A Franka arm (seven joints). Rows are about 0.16 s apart.
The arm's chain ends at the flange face. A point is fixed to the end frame.
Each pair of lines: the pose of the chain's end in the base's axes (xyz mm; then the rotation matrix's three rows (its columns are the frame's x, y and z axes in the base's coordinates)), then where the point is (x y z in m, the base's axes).
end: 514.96 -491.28 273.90; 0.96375 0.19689 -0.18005; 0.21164 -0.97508 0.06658; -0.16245 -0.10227 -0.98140
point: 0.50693 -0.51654 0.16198
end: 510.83 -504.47 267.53; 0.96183 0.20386 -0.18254; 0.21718 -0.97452 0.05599; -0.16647 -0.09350 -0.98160
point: 0.50276 -0.53085 0.15587
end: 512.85 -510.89 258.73; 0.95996 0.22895 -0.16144; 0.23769 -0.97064 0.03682; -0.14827 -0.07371 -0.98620
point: 0.50795 -0.53913 0.14734
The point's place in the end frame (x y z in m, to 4 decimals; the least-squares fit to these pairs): 0.0051 0.0345 0.1096
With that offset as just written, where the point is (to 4 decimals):
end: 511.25 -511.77 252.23; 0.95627 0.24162 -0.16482; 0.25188 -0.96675 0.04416; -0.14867 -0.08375 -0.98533
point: 0.5064 -0.5390 0.1406
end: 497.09 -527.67 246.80; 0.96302 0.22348 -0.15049; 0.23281 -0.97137 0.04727; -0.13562 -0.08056 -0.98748
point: 0.4932 -0.5548 0.1351
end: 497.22 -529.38 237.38; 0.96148 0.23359 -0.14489; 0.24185 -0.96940 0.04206; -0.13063 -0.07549 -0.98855
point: 0.4943 -0.5570 0.1258
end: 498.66 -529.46 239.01; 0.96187 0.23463 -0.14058; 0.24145 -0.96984 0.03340; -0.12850 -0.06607 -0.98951
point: 0.4963 -0.5580 0.1276
